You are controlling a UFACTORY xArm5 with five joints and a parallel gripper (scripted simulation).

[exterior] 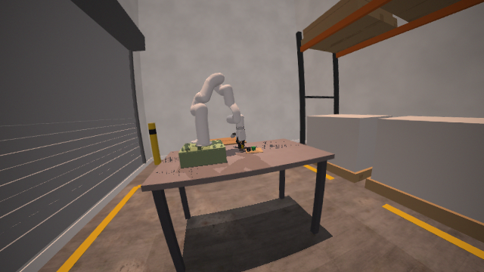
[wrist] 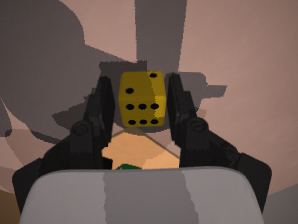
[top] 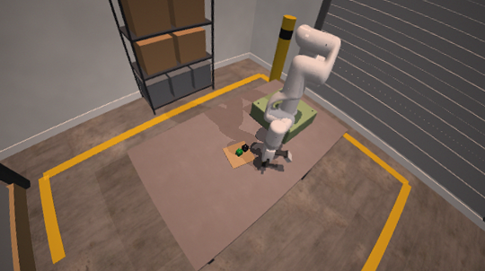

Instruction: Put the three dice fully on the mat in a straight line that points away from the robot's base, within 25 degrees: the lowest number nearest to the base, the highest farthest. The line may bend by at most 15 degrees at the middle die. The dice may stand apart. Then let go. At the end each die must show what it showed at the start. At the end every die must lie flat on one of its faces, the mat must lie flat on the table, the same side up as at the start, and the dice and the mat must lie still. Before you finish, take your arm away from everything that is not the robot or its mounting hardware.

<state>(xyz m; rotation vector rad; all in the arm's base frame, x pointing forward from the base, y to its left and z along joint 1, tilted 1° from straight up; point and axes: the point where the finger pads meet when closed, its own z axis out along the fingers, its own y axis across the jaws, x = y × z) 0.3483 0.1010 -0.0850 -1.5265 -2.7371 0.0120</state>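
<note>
Now: hand 10 mm above the yellow die. The rest, counted from my hand: green die: 60 mm ahead, 140 mm to the right, 10 mm below; orange mat: 60 mm ahead, 140 mm to the right, 20 mm below; black die: 10 mm ahead, 130 mm to the right, 10 mm below.
</note>
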